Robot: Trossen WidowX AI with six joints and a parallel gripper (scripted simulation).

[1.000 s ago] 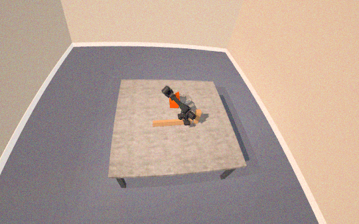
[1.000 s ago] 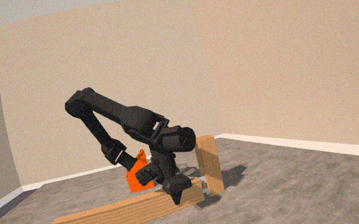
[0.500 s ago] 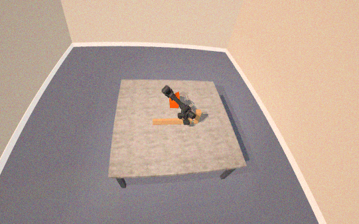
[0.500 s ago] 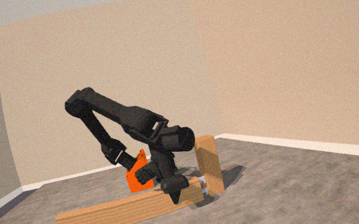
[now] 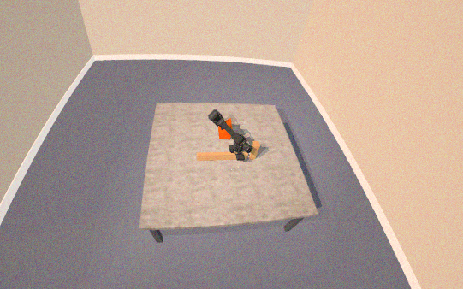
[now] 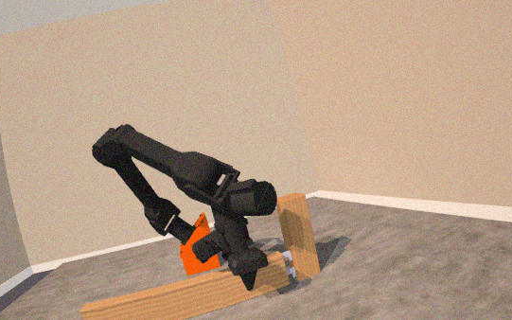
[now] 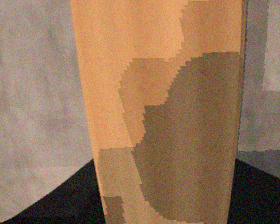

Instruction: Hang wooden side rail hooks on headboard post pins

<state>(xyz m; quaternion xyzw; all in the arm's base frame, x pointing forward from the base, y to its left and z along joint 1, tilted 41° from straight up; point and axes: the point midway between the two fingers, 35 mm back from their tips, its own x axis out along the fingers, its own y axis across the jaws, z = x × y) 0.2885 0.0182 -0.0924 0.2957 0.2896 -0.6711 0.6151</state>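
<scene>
Right now my gripper tip is 13 cm to the right of the headboard post and 6 cm below it.
</scene>
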